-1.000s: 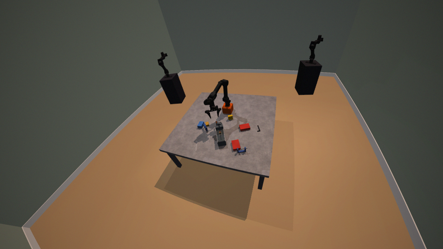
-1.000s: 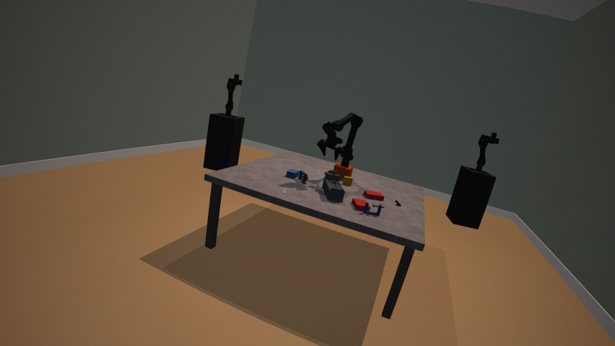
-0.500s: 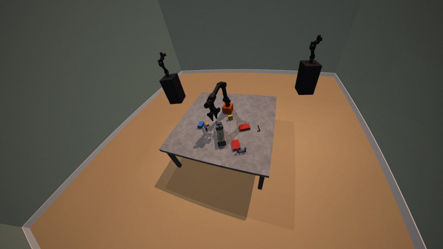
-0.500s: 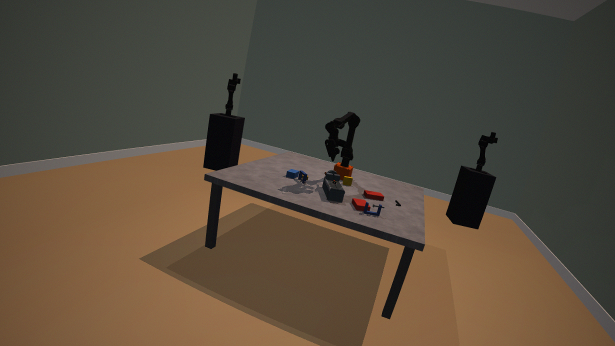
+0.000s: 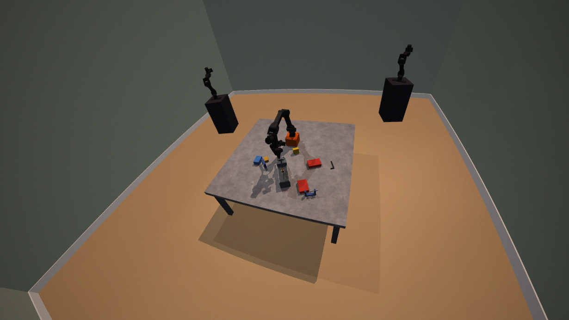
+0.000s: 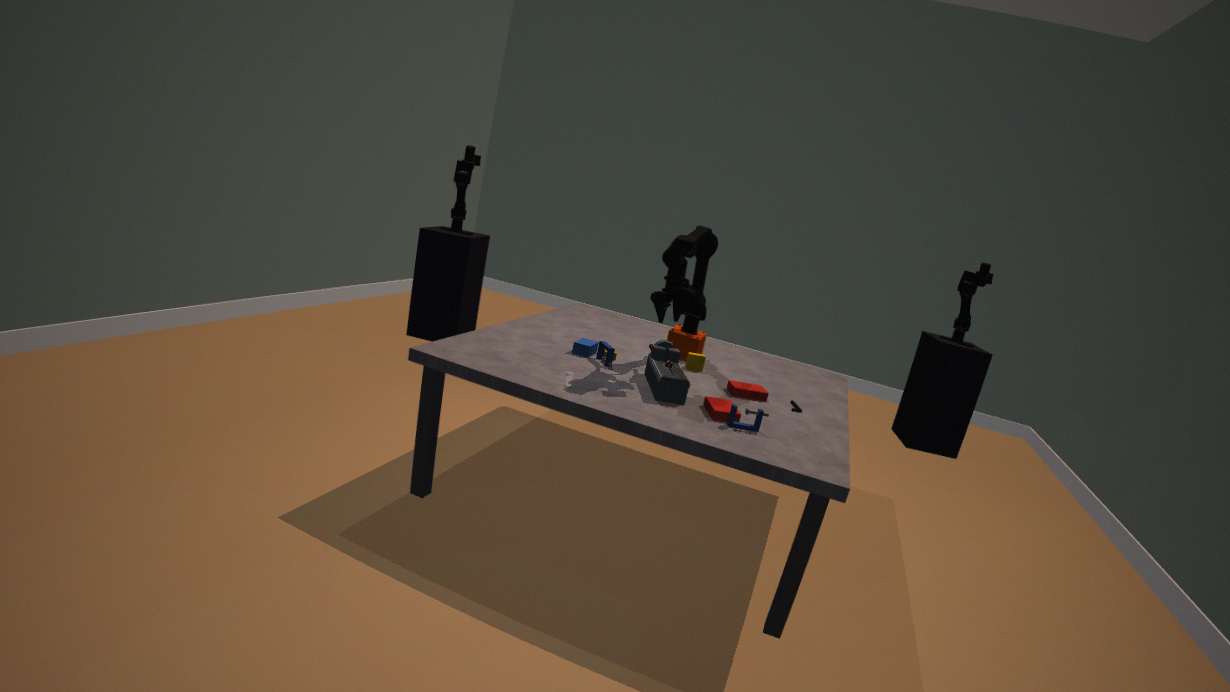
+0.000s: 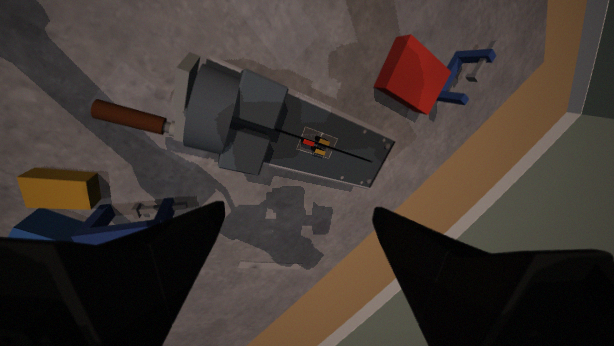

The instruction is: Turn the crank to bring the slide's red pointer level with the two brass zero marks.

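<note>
Now: the brown crank handle 120 mm behind my gripper tip, 40 mm to the right of it and 120 mm below it. From my gripper tip the other things lie so: yellow cube 270 mm behind, 120 mm to the left, 170 mm below; red pointer 40 mm ahead, 30 mm to the left, 120 mm below; blue block 150 mm behind, 260 mm to the right, 180 mm below.
</note>
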